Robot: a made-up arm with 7 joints. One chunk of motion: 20 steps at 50 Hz.
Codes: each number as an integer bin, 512 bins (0 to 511) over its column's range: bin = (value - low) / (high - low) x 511, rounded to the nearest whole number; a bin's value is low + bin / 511 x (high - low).
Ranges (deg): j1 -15..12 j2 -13..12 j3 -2..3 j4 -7..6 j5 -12..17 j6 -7..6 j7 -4..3
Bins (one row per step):
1: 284 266 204 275 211 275 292
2: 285 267 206 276 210 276 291
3: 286 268 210 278 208 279 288
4: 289 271 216 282 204 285 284
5: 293 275 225 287 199 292 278
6: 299 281 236 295 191 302 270
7: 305 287 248 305 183 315 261
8: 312 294 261 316 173 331 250
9: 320 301 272 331 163 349 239
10: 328 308 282 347 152 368 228
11: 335 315 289 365 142 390 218
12: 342 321 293 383 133 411 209
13: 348 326 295 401 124 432 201
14: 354 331 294 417 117 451 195
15: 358 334 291 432 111 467 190
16: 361 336 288 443 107 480 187
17: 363 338 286 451 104 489 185
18: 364 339 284 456 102 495 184
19: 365 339 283 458 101 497 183
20: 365 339 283 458 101 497 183
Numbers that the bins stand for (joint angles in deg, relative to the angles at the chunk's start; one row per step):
1: 0.01 0.01 0.00 0.00 -0.03 0.00 0.00
2: 0.06 0.06 0.02 0.02 -0.08 0.02 -0.01
3: 0.11 0.11 0.05 0.07 -0.20 0.10 -0.05
4: 0.27 0.26 0.11 0.17 -0.42 0.25 -0.11
5: 0.48 0.45 0.20 0.30 -0.71 0.43 -0.19
6: 0.80 0.75 0.31 0.50 -1.16 0.68 -0.30
7: 1.12 1.04 0.43 0.76 -1.61 1.01 -0.42
8: 1.49 1.38 0.55 1.04 -2.18 1.42 -0.58
9: 1.91 1.73 0.66 1.42 -2.75 1.88 -0.73
10: 2.33 2.07 0.76 1.83 -3.37 2.36 -0.88
11: 2.70 2.41 0.83 2.29 -3.94 2.92 -1.01
12: 3.07 2.70 0.87 2.74 -4.45 3.46 -1.14
13: 3.39 2.95 0.89 3.20 -4.96 3.99 -1.25
14: 3.70 3.19 0.88 3.61 -5.36 4.47 -1.33
15: 3.92 3.34 0.85 3.99 -5.70 4.88 -1.40
16: 4.07 3.44 0.82 4.27 -5.93 5.21 -1.44
17: 4.18 3.54 0.80 4.47 -6.10 5.44 -1.47
18: 4.23 3.59 0.78 4.60 -6.21 5.59 -1.48
19: 4.29 3.59 0.77 4.65 -6.27 5.64 -1.49
20: 4.29 3.59 0.77 4.65 -6.27 5.64 -1.49

